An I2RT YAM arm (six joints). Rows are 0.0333 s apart.
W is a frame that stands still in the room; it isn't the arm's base.
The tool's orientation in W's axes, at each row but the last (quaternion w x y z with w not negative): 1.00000, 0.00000, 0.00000, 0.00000; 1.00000, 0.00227, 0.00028, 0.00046; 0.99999, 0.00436, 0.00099, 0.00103; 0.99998, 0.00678, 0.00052, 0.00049; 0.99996, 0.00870, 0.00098, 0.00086; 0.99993, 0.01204, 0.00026, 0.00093; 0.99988, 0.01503, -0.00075, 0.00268; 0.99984, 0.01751, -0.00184, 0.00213; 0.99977, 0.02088, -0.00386, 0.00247; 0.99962, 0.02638, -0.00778, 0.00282
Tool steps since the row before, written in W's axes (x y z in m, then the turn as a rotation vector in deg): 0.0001, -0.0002, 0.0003, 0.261, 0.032, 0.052; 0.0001, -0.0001, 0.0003, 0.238, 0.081, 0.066; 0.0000, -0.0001, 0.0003, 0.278, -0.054, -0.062; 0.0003, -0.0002, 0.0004, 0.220, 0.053, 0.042; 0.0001, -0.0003, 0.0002, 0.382, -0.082, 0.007; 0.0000, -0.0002, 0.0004, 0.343, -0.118, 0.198; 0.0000, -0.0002, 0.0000, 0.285, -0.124, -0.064; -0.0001, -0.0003, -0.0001, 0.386, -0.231, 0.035; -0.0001, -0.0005, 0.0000, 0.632, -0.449, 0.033; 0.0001, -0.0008, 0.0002, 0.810, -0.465, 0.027
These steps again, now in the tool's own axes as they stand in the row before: 0.0001, -0.0002, 0.0003, 0.261, 0.032, 0.052; 0.0001, -0.0001, 0.0003, 0.238, 0.081, 0.066; 0.0000, -0.0001, 0.0003, 0.278, -0.055, -0.061; 0.0003, -0.0002, 0.0004, 0.220, 0.053, 0.042; 0.0001, -0.0003, 0.0002, 0.382, -0.083, 0.009; 0.0000, -0.0002, 0.0004, 0.343, -0.114, 0.201; 0.0000, -0.0002, 0.0000, 0.284, -0.127, -0.061; -0.0001, -0.0003, -0.0001, 0.385, -0.231, 0.042; -0.0001, -0.0005, 0.0000, 0.630, -0.450, 0.047; 0.0001, -0.0008, 0.0002, 0.808, -0.468, 0.039
